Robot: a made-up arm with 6 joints.
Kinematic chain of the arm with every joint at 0, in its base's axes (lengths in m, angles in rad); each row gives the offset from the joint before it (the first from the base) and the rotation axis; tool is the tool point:
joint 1: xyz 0 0 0.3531 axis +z
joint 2: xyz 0.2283 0 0 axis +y
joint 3: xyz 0 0 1.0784 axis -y
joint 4: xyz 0 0 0.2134 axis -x
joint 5: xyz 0.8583 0 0 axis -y
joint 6: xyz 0.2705 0 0 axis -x
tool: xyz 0 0 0
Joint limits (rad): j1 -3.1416..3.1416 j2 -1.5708..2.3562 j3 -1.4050..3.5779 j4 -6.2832..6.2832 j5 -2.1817..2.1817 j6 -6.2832..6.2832
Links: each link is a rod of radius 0.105 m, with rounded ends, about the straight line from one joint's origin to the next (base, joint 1, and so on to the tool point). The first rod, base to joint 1, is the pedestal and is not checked.
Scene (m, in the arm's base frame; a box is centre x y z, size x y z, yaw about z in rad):
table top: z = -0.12
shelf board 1: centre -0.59 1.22 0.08 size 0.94 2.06 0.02 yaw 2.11
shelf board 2: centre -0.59 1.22 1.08 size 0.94 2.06 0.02 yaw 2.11
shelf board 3: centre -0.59 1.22 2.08 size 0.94 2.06 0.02 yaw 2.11
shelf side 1: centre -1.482 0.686 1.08 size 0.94 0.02 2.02 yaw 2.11
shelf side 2: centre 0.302 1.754 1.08 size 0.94 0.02 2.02 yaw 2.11
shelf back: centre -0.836 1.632 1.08 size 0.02 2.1 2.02 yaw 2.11
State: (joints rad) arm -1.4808 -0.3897 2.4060 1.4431 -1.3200 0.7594
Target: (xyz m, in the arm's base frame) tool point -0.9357 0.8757 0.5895
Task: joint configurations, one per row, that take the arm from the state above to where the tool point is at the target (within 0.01 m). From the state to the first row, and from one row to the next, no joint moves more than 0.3 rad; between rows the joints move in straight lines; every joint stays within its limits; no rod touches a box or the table.
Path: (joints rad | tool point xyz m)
1: -1.5010 -0.1885 2.5023 1.6985 -1.3545 0.9906 | -0.3246 0.8857 1.5893
2: -1.5211 0.0127 2.5986 1.9539 -1.3890 1.2218 | -0.2809 0.6806 1.6442
3: -1.5413 0.2138 2.6949 2.2093 -1.4235 1.4531 | -0.2289 0.4742 1.6634
4: -1.5615 0.4150 2.7912 2.4647 -1.4579 1.6843 | -0.1709 0.2692 1.6508
5: -1.3906 0.2199 2.9796 2.2806 -1.4992 1.4531 | -0.2902 0.4512 1.3714
6: -1.2198 0.0247 3.1680 2.0965 -1.5404 1.2218 | -0.4297 0.4933 1.0806
7: -1.0489 -0.1704 3.3563 1.9125 -1.5817 0.9906 | -0.5365 0.4217 0.8128
8: -0.8780 -0.3655 3.5447 1.7284 -1.6229 0.7594 | -0.5797 0.2807 0.5895
9: -0.9058 -0.4929 3.2985 1.6693 -1.5436 0.7594 | -0.7214 0.4840 0.5883
10: -0.9335 -0.6202 3.0524 1.6101 -1.4643 0.7594 | -0.8407 0.6839 0.5883
11: -0.9612 -0.7475 2.8062 1.5510 -1.3849 0.7594 | -0.9357 0.8757 0.5895

